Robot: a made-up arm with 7 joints. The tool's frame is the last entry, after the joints.
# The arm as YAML. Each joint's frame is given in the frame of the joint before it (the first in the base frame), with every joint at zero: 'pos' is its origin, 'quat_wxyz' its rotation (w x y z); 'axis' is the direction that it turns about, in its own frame. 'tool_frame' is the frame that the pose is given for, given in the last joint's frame.
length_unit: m
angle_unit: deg
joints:
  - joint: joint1
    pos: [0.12, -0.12, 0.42]
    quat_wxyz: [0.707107, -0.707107, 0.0, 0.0]
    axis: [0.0, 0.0, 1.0]
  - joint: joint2
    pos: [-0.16, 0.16, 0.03]
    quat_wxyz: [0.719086, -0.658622, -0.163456, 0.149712]
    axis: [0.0, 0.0, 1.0]
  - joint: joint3
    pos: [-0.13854, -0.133, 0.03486]
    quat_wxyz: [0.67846, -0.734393, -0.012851, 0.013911]
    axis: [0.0, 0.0, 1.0]
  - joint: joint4
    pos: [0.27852, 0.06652, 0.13]
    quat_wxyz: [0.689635, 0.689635, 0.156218, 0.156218]
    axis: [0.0, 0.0, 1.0]
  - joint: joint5
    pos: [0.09, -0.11, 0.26]
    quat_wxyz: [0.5, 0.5, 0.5, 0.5]
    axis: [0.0, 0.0, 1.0]
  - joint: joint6
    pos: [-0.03, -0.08, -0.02]
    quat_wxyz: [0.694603, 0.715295, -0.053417, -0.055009]
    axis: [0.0, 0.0, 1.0]
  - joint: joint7
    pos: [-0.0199, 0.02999, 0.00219]
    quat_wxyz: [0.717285, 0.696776, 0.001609, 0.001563]
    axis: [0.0, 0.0, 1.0]
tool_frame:
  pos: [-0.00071, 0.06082, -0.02]
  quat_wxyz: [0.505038, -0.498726, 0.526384, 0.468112]
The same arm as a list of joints. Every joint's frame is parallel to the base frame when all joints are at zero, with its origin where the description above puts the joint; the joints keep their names.
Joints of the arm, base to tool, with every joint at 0 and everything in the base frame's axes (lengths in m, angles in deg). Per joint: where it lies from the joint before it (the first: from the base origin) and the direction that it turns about. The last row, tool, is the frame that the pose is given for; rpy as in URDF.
joint1: axis 0 1 0 xyz 0.12 -0.12 0.42
joint2: axis -0.432285 0.078997 -0.89827 xyz -0.16 0.03 -0.16
joint3: axis 0 -1 0 xyz -0.14 0.13 0.04
joint4: axis 0 0 -1 xyz 0.28 -0.13 -0.06
joint5: axis 1 0 0 xyz 0.09 0.11 -0.26
joint6: axis -0.029 0.152902 0.987816 xyz -0.02 0.03 0.08
joint7: axis -1 0 0 xyz 0.03 0.02 0
tool: xyz 0.02 0.01 0.06 rpy -5.11 2.89 -0.89

